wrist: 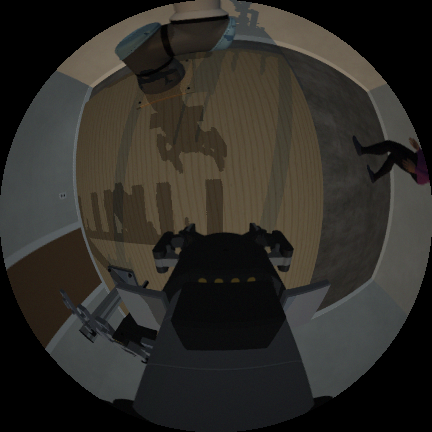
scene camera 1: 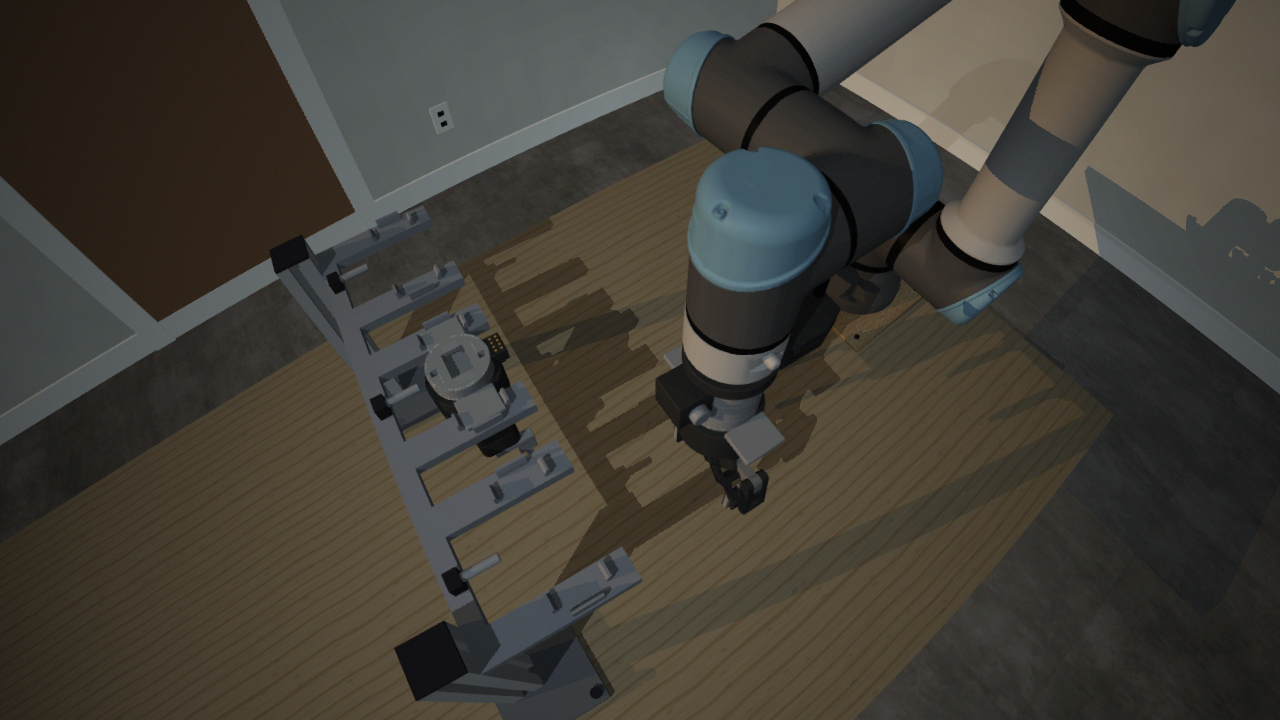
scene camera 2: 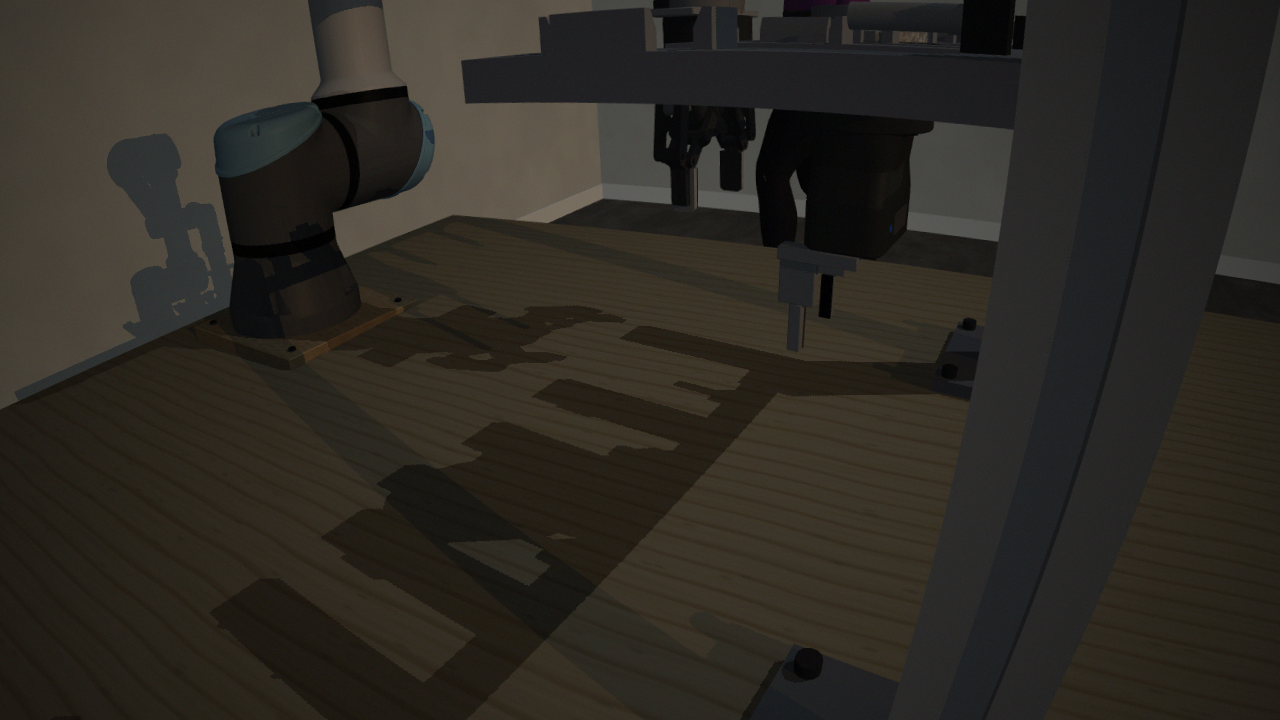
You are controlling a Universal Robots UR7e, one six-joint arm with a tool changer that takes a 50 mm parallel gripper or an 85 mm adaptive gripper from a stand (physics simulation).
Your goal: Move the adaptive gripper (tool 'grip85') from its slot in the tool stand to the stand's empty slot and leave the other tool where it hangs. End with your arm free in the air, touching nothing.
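Seen in the pictures: arm's base, origin of the base link: (wrist: 161,77) (scene camera 1: 853,277) (scene camera 2: 297,312).
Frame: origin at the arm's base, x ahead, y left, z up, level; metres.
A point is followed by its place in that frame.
The adaptive gripper (scene camera 1: 742,499) (scene camera 2: 707,182) (wrist: 223,231) is mounted on my arm, open and empty, its fingers apart. It hangs in the air over the wooden table, to the right of the tool stand (scene camera 1: 391,449) {x 0.701, y 0.132, z 0.269 m} (scene camera 2: 1092,358) {x 0.761, y -0.146, z 0.212 m} in scene camera 1, clear of it. The other tool, a parallel gripper (scene camera 1: 458,368) (scene camera 2: 795,282), hangs upright in the stand's middle slot; it shows dark at the lower left in the wrist view. The far slot, with fork arm (scene camera 1: 413,291) {x 0.638, y -0.030, z 0.279 m}, and the near slot, with fork arm (scene camera 1: 512,486) {x 0.611, y 0.211, z 0.269 m}, both hold no tool.
The arm's base (scene camera 2: 290,286) {x 0.061, y -0.024, z 0.052 m} (wrist: 161,75) {x 0.054, y 0.035, z 0.060 m} stands on a mounting plate on the table (scene camera 1: 939,501) {x 0.121, y 0.372, z -0.013 m}. The stand's fork arms point towards the arm's side. Walls surround the table, and a person (wrist: 395,152) is beyond its edge in the wrist view.
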